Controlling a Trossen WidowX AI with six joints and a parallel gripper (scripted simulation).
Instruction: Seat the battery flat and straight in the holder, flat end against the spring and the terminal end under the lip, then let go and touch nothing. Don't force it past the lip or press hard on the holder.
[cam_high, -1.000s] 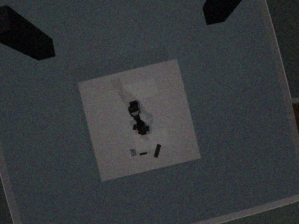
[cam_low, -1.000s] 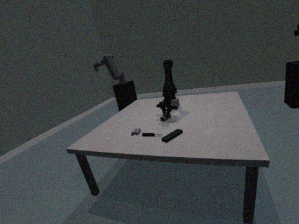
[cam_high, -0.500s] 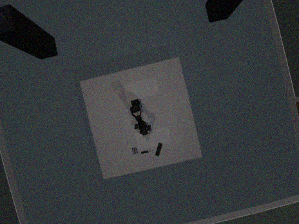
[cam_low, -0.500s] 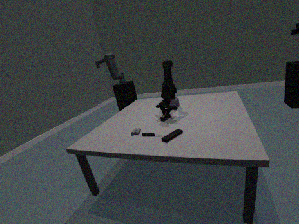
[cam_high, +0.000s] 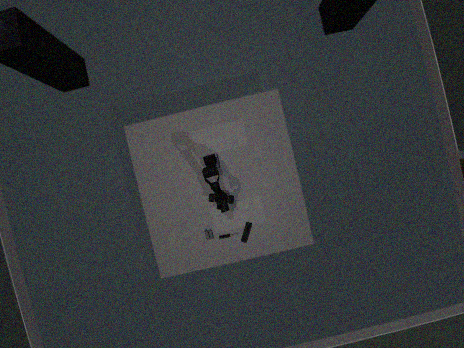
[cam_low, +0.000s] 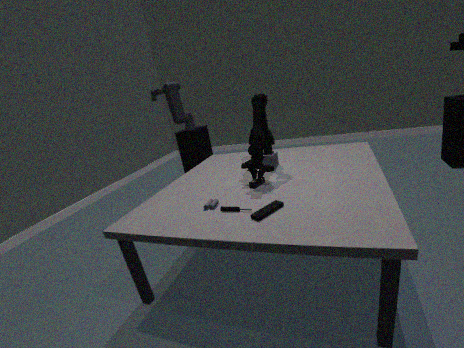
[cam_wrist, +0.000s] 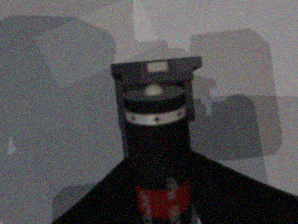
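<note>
Now: gripper tip 10 mm below the battery. Also, from my gripper tip: screwdriver: 300 mm ahead, 10 mm below; black bar: 300 mm ahead, 140 mm to the left.
</note>
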